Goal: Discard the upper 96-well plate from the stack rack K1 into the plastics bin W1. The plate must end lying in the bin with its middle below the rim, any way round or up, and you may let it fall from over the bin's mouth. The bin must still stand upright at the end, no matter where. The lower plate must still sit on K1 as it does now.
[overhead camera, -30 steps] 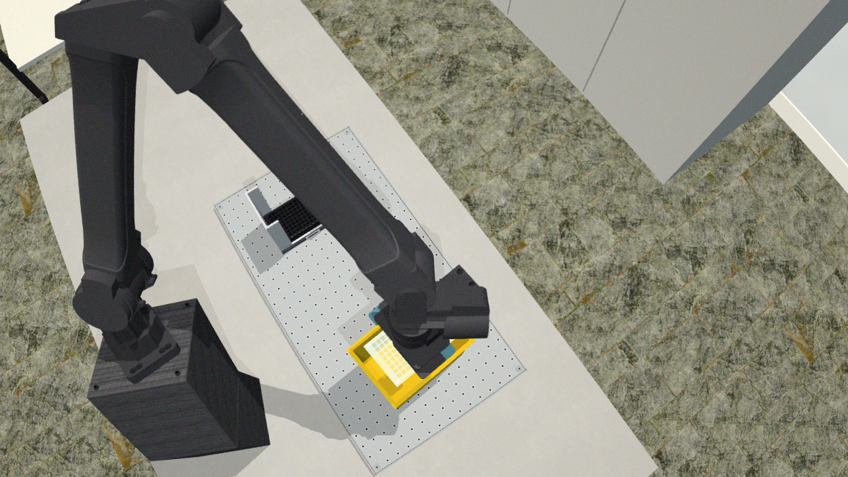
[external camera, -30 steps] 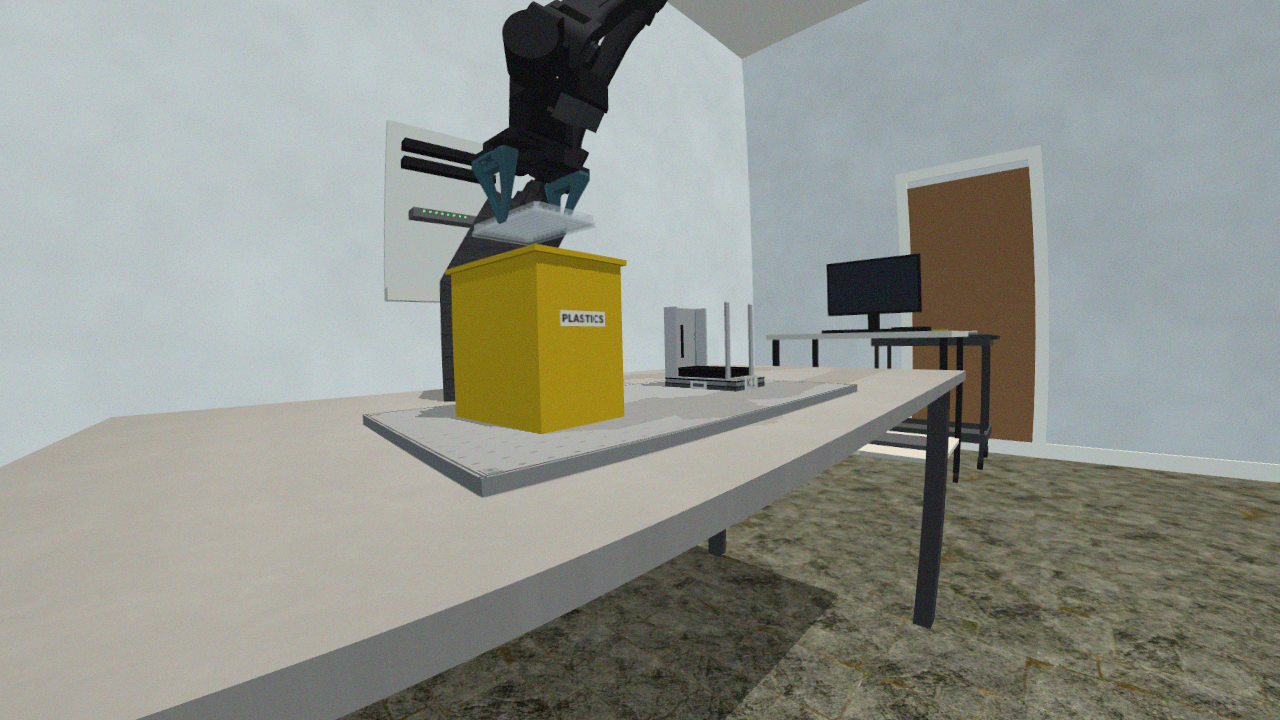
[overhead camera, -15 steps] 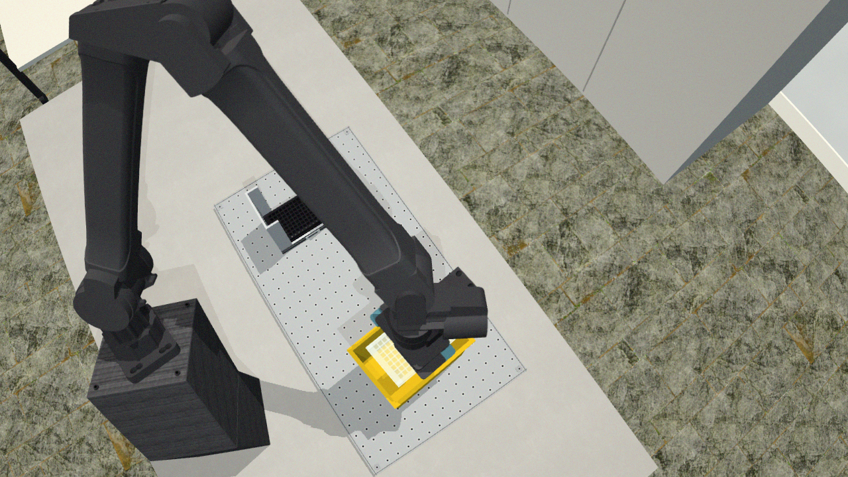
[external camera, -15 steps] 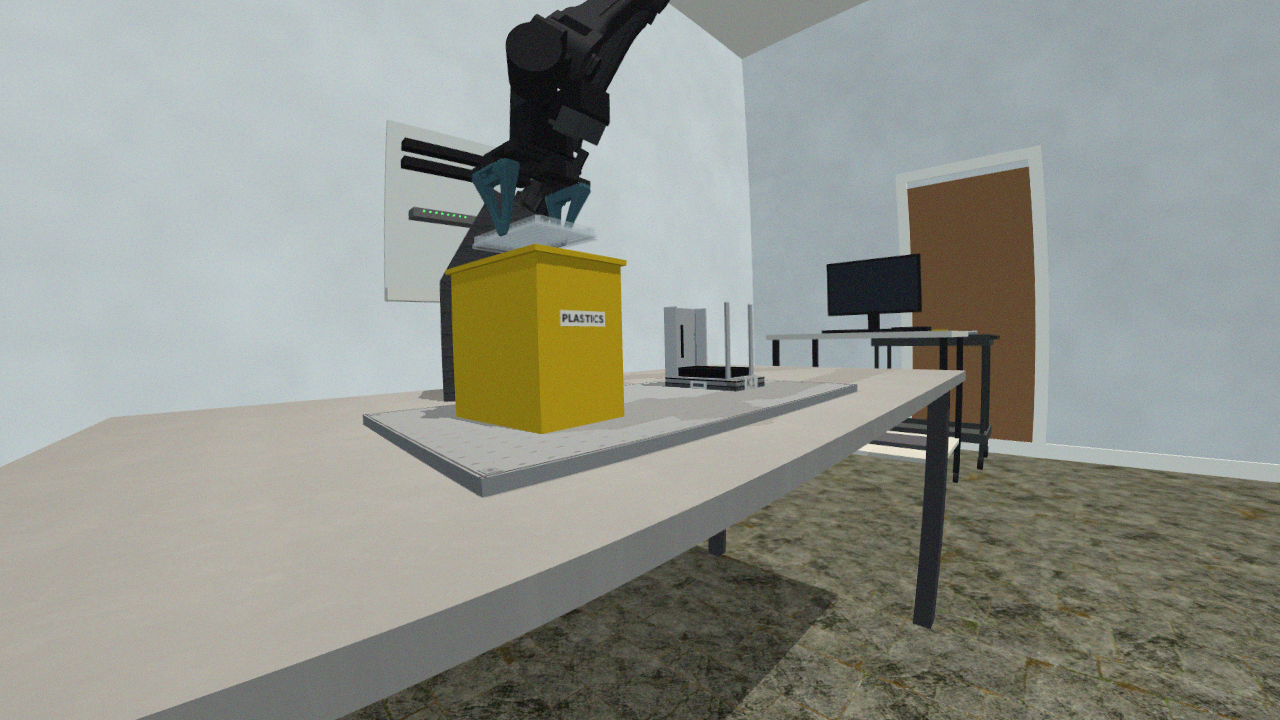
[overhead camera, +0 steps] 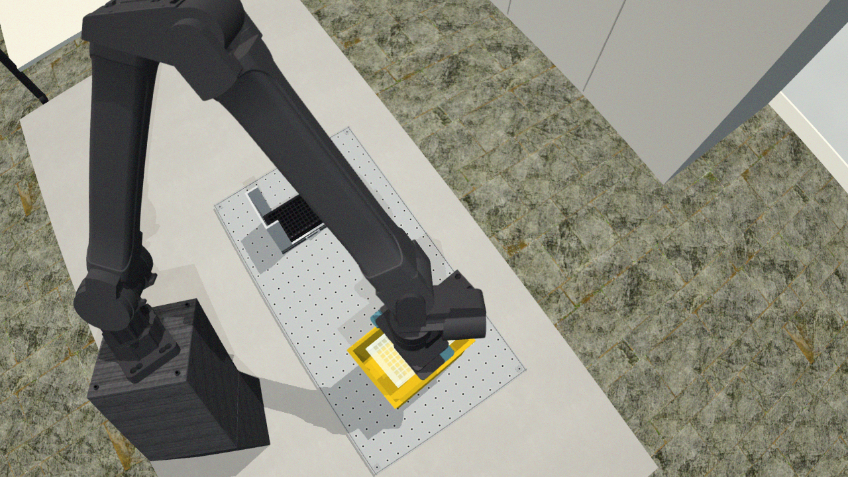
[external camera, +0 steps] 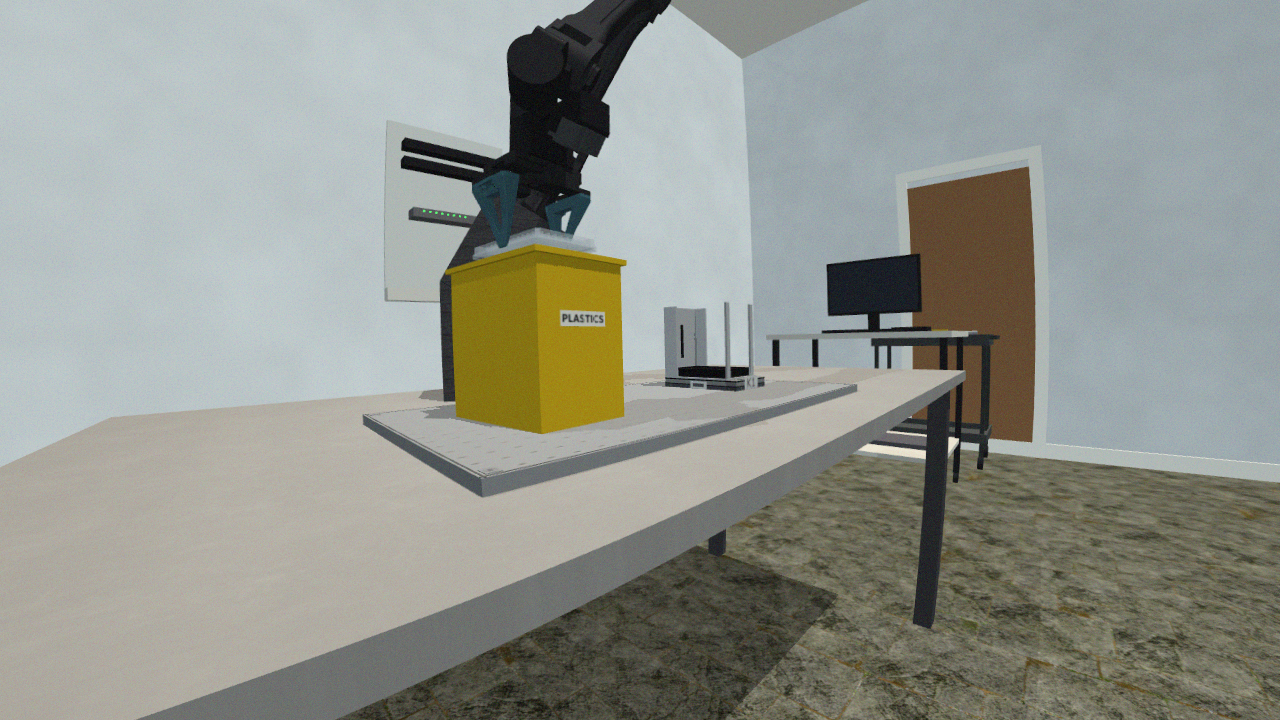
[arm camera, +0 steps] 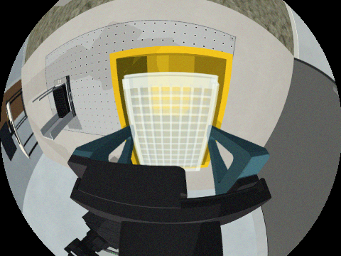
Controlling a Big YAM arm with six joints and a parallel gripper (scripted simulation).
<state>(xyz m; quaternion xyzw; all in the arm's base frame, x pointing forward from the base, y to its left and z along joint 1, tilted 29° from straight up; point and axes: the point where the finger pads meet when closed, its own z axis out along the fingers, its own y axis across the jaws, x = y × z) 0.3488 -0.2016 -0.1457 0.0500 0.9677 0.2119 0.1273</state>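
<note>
The white 96-well plate is 10 mm below my hand. The rest, counted from my hand: yellow plastics bin W1: 110 mm below; black plate: 390 mm to the left, 180 mm below, 20 mm ahead.
</note>
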